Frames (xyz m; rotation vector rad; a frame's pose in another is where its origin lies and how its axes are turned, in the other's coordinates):
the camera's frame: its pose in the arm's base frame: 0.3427 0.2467 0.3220 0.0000 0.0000 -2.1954
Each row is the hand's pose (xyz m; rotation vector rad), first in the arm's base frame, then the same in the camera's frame.
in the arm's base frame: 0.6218 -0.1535 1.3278 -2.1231 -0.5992 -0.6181
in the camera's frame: 0.1614 0.4604 1.0058 -0.4352 -2.1688 0.6438
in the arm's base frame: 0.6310 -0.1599 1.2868 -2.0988 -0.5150 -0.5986
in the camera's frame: 0.1612 0.4716 0.9648 -0.5030 -2.1248 0.6976
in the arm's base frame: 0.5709 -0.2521 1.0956 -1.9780 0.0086 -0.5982
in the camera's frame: 0.2712 0.4768 0.7736 -0.9322 -1.8018 0.8451
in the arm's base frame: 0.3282 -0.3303 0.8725 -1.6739 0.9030 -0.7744
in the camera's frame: 0.4765 0.3257 0.5505 -1.5628 -1.0761 0.7511
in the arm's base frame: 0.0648 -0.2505 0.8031 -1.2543 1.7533 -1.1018
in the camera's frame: 0.5658 0.0653 0.4811 -1.9594 -0.2919 0.2847
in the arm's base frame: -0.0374 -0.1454 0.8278 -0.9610 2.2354 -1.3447
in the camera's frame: 0.5403 -0.0790 0.5058 -2.0726 0.1392 -0.1370
